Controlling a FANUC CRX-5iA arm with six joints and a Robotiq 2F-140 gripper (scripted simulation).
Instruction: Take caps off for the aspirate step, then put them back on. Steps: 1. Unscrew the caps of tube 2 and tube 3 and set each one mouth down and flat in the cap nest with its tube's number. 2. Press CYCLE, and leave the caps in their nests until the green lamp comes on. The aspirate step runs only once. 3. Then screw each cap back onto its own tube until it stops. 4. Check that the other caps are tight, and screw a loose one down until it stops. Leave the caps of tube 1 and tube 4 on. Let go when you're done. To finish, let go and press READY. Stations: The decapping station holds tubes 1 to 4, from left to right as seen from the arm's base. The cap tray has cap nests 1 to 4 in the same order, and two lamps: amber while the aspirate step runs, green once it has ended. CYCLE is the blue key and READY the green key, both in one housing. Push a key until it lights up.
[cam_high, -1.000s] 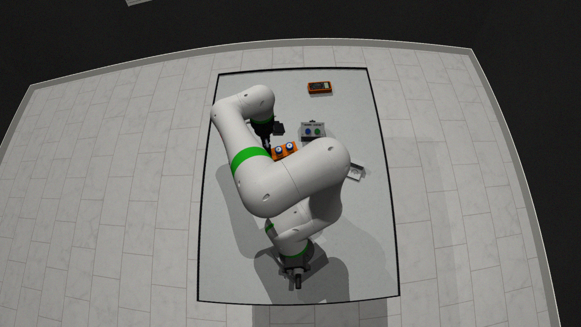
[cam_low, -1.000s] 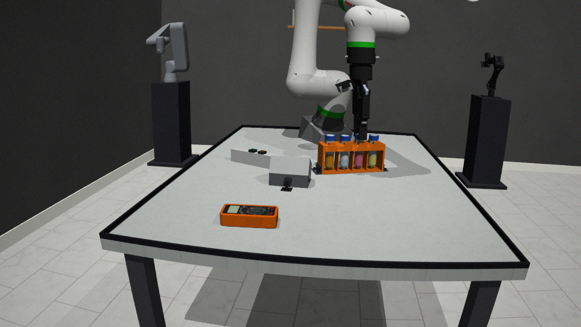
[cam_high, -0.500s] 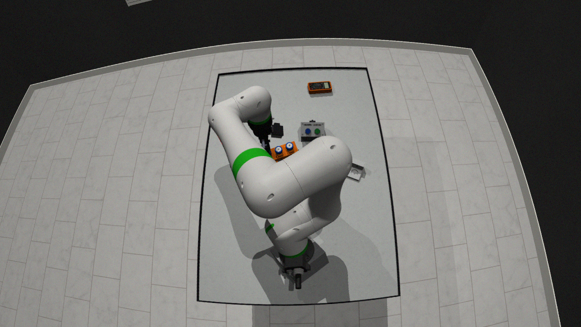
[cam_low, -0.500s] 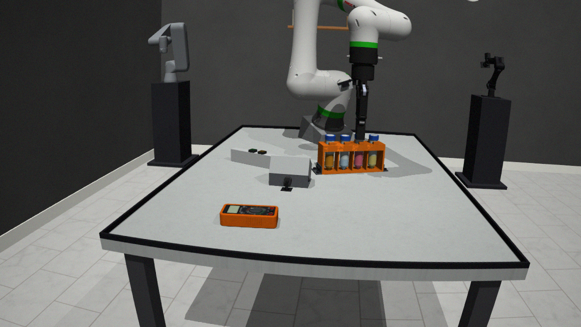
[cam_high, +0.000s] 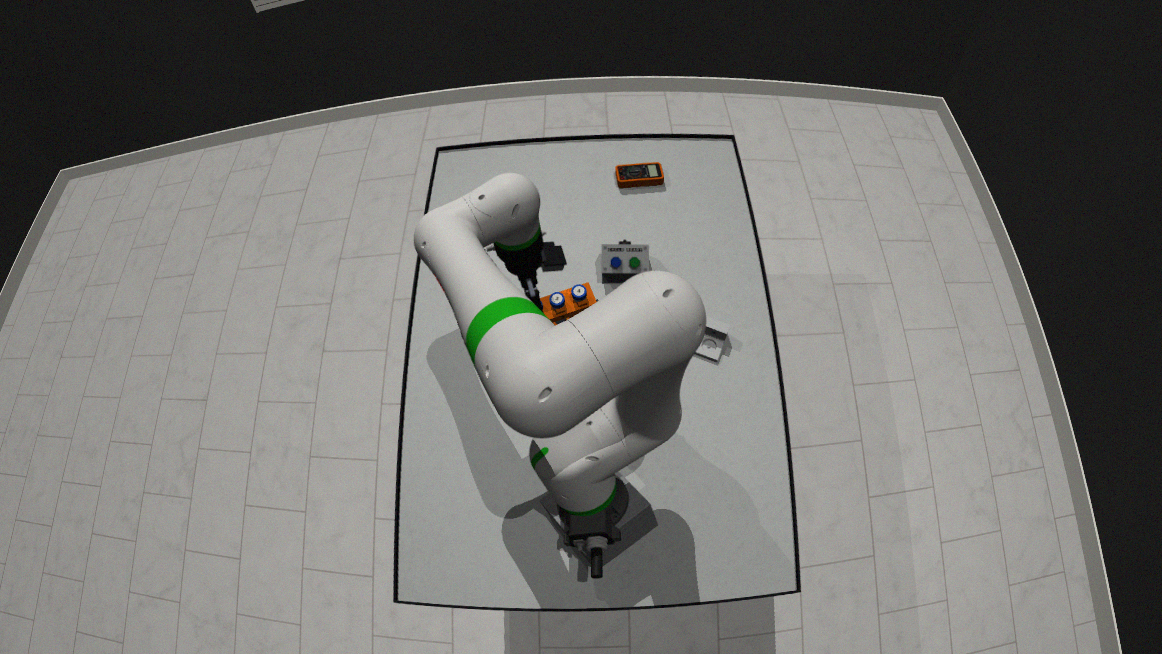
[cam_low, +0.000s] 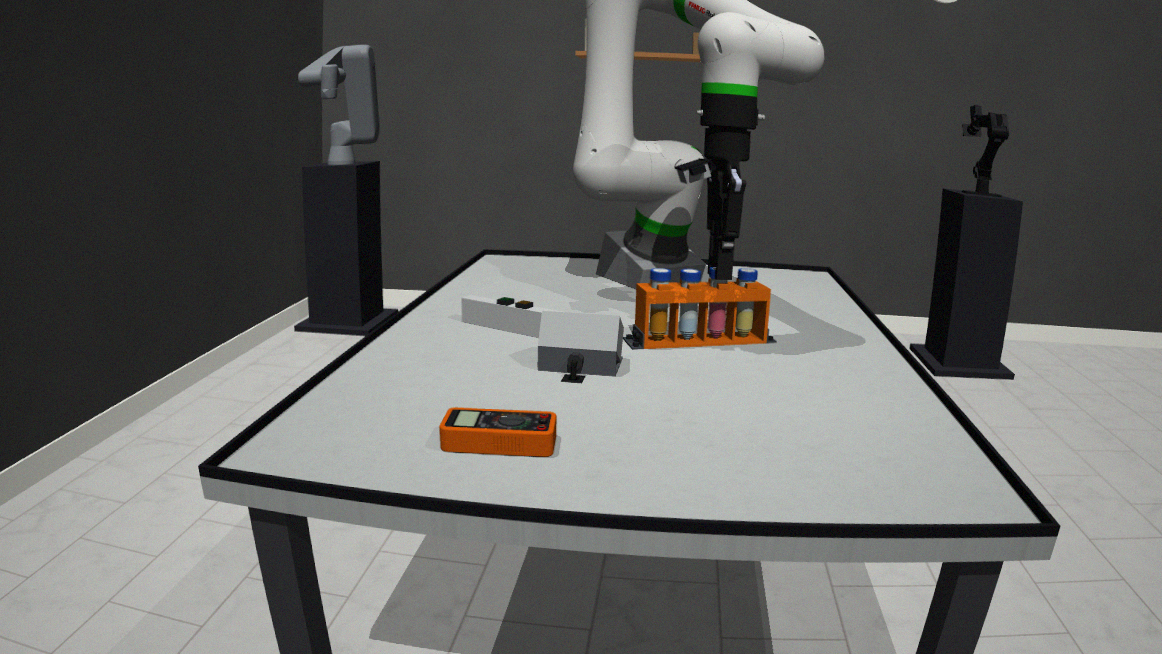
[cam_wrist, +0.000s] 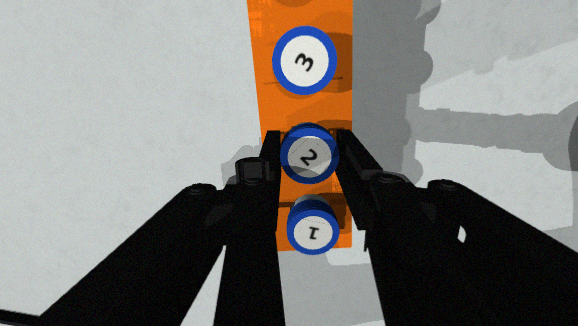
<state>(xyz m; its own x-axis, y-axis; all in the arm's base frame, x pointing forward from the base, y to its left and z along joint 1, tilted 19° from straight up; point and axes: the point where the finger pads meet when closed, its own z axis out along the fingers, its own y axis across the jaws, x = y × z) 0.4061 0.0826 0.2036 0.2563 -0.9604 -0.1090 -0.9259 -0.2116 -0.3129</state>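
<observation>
My hand is 30 mm above the cap 2. From my hand the other things lie so: cap 3 (20 mm ahead, 50 mm to the right, 30 mm below); cap 1 (20 mm behind, 50 mm to the left, 30 mm below); cap 4 (30 mm ahead, 100 mm to the right, 30 mm below).
</observation>
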